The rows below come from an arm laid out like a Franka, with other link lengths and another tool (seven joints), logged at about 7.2 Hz.
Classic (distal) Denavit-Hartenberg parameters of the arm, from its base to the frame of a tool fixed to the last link. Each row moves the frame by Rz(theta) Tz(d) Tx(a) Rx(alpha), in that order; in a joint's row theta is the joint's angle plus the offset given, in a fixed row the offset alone. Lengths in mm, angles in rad.
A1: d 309.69  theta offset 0  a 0  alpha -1.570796
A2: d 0  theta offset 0  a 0  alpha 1.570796
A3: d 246.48  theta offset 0  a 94.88  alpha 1.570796
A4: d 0  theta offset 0  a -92.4  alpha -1.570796
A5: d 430.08  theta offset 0  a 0  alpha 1.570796
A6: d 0  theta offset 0  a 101.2  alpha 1.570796
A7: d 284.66  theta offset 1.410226  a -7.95  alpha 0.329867
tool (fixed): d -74.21  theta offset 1.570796  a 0  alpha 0
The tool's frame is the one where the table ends.
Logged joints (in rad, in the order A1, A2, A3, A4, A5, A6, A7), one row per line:
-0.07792, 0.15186, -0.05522, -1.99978, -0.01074, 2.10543, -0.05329
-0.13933, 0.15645, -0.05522, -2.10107, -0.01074, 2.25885, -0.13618
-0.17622, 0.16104, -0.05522, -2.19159, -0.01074, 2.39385, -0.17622
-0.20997, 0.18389, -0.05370, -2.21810, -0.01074, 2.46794, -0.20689
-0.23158, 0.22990, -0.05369, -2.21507, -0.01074, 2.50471, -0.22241
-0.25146, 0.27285, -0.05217, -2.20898, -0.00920, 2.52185, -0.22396
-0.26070, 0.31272, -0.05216, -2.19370, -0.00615, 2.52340, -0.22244
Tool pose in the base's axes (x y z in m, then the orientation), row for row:
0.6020, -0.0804, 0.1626, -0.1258, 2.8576, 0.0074
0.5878, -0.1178, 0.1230, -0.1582, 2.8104, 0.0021
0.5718, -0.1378, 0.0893, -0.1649, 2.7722, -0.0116
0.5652, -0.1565, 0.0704, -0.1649, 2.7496, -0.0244
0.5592, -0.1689, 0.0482, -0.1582, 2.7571, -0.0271
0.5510, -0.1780, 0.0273, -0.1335, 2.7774, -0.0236
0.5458, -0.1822, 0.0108, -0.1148, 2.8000, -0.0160
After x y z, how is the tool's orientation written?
As a rotation vector, in radians.
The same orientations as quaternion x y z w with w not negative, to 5 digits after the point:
-0.04355, 0.98917, 0.00256, 0.14014
-0.05545, 0.98512, 0.00074, 0.16265
-0.05839, 0.98170, -0.00411, 0.18123
-0.05875, 0.97954, -0.00869, 0.19227
-0.05625, 0.98036, -0.00964, 0.18877
-0.04723, 0.98259, -0.00835, 0.17947
-0.04038, 0.98481, -0.00563, 0.16879

